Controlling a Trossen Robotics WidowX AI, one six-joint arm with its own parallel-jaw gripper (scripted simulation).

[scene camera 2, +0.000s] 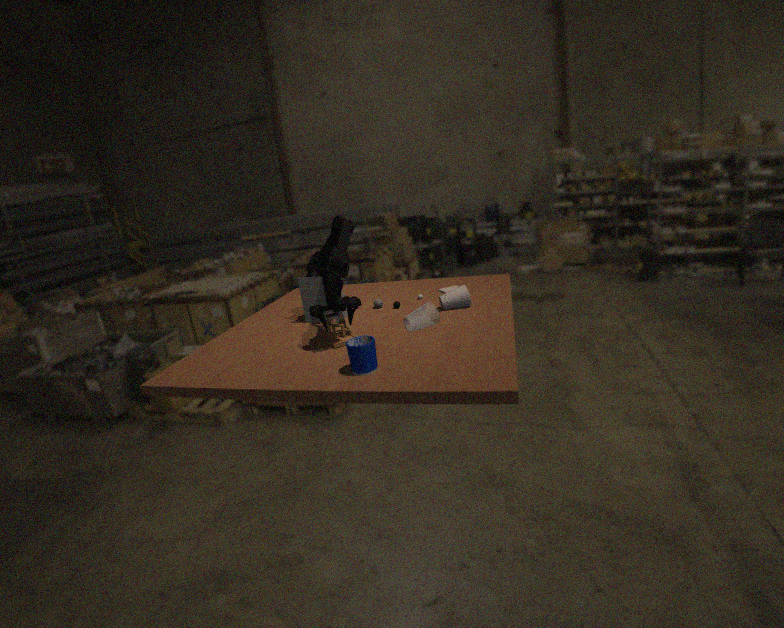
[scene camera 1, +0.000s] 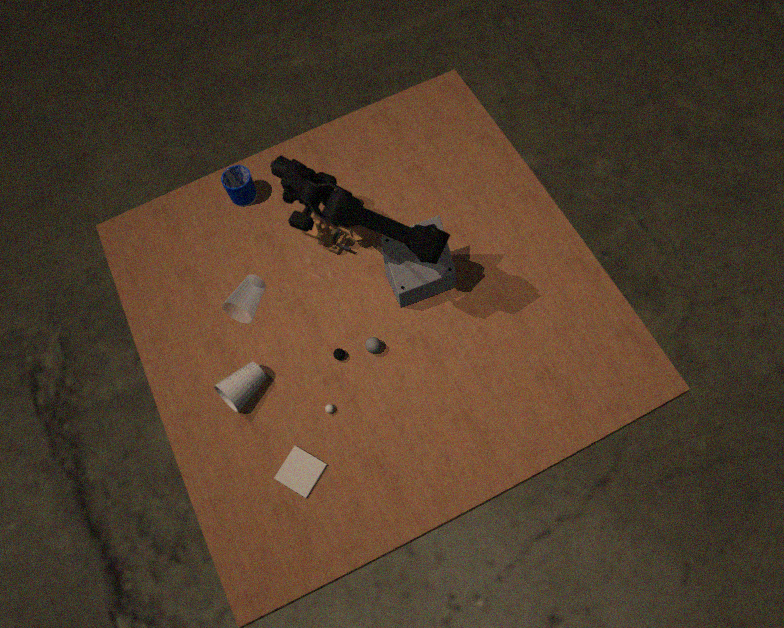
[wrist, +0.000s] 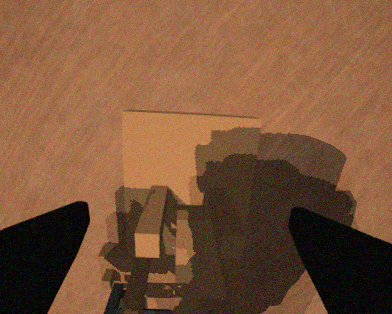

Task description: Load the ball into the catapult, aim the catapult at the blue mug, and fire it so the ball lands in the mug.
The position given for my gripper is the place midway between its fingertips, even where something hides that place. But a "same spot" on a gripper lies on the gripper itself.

Labels:
my gripper: scene camera 2 339,328; scene camera 1; wrist
blue mug: scene camera 2 361,350; scene camera 1 237,180; not seen in the wrist view (out of frame)
translucent cup: scene camera 2 427,315; scene camera 1 242,304; not seen in the wrist view (out of frame)
same spot on my gripper: [wrist: 342,262] = [scene camera 1: 323,198]

